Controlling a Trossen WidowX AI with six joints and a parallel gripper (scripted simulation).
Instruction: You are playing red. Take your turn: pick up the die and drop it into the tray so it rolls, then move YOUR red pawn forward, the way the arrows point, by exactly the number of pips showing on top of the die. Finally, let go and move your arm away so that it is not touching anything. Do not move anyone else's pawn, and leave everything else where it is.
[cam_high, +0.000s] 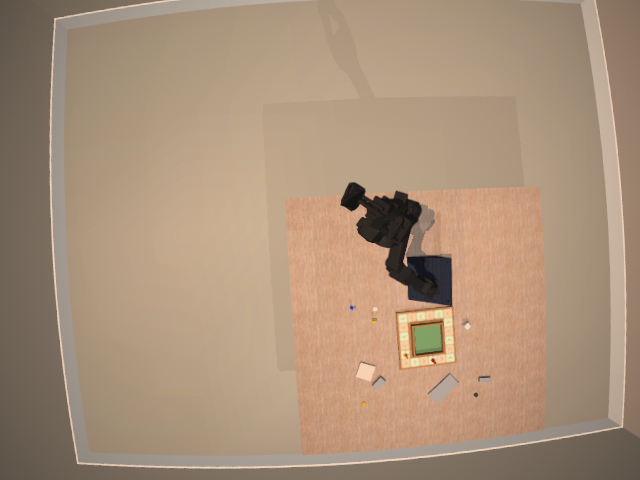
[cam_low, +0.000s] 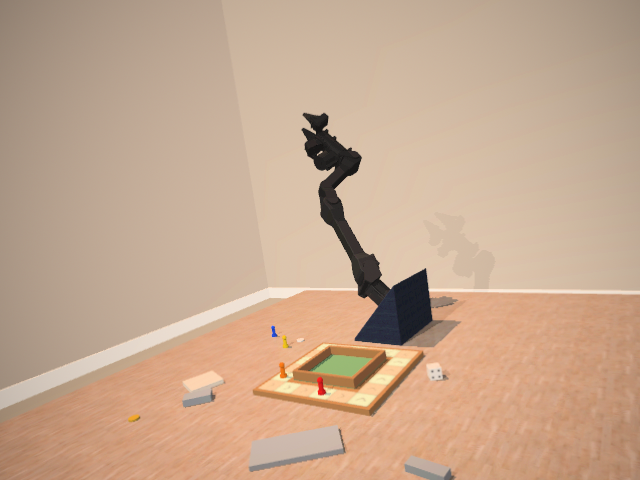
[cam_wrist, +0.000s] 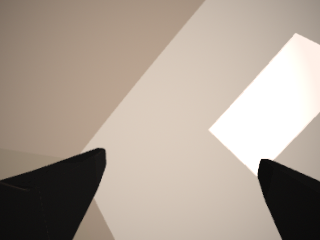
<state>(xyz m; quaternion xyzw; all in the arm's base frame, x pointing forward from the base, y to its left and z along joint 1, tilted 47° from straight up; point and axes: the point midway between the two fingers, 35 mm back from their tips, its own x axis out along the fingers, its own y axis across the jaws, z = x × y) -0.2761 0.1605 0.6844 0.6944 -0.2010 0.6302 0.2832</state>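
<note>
My gripper tip is 520 mm short of the white die, 610 mm to the right of it and 680 mm above it. The rest, counted from my gripper tip: white disc 400 mm ahead, 160 mm to the left, 690 mm below; then yellow pawn 460 mm ahead, 150 mm to the left, 680 mm below; then blue pawn 390 mm ahead, 50 mm to the left, 680 mm below.
</note>
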